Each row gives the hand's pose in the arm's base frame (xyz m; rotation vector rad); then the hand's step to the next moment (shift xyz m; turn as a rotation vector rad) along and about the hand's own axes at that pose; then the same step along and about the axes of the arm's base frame.
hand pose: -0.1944 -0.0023 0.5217 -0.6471 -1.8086 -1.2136
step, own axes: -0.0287 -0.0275 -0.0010 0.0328 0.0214 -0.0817
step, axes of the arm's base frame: -0.0064 -0.0108 -0.0377 0.0292 -0.0676 0.0528
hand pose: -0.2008 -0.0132 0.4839 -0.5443 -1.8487 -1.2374
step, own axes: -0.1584 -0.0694 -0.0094 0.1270 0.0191 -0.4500
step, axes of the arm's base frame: 0.0429 -0.0238 -0.1661 0.1194 -0.4092 0.1932
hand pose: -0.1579 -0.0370 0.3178 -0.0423 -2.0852 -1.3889
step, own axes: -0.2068 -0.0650 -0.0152 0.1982 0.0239 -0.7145
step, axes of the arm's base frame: 0.1505 0.0211 -0.1553 0.1901 -0.6515 0.2997
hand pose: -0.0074 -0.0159 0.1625 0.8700 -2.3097 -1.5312
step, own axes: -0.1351 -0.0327 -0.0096 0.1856 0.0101 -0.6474
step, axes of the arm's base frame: 0.1235 0.0639 -0.0084 0.1715 -0.5971 0.2604
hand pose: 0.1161 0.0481 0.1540 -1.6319 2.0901 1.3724
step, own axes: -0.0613 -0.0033 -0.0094 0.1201 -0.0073 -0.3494
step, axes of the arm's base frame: 0.0306 0.0355 0.0408 0.0953 -0.3358 0.1214
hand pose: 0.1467 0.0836 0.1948 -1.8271 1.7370 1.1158
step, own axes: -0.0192 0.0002 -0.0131 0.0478 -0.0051 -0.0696
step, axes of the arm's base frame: 0.0050 0.0028 0.0225 0.0205 -0.0819 0.0053
